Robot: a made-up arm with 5 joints.
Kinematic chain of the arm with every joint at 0, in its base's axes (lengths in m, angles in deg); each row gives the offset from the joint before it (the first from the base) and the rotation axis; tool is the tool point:
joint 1: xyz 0 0 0.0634 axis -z
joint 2: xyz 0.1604 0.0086 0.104 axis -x
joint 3: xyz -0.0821 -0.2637 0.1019 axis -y
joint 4: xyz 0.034 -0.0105 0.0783 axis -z
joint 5: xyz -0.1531 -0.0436 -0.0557 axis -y
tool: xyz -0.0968 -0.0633 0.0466
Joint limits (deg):
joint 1: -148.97..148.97
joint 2: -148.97..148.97
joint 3: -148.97..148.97
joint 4: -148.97..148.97
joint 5: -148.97..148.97
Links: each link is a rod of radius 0.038 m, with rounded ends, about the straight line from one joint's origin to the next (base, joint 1, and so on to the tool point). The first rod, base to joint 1, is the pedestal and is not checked.
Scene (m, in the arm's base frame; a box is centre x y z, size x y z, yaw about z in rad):
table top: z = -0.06
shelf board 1: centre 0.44 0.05 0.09 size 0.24 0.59 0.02 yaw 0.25
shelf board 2: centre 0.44 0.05 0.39 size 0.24 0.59 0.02 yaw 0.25
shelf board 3: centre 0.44 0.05 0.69 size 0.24 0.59 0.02 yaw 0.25
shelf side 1: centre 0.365 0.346 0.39 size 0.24 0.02 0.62 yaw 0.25
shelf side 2: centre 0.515 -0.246 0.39 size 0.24 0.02 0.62 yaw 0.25
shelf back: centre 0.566 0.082 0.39 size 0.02 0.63 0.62 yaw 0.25
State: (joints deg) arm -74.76 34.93 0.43 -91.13 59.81
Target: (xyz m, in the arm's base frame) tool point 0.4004 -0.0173 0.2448
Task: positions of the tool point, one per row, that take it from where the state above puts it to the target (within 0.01 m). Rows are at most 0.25 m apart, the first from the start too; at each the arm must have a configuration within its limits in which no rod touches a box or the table.
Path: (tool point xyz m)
1: 0.4154 -0.0825 0.5284
2: 0.3141 -0.2487 0.5370
3: 0.1509 -0.3371 0.5404
4: -0.0229 -0.3302 0.5380
5: -0.1560 -0.2411 0.5288
6: -0.1667 -0.0339 0.5591
7: -0.0503 0.1209 0.5356
8: 0.1170 0.1549 0.4610
9: 0.2356 0.0719 0.3542
10: 0.2421 -0.0577 0.2448
11: 0.3249 -0.0382 0.2499
12: 0.4004 -0.0173 0.2448

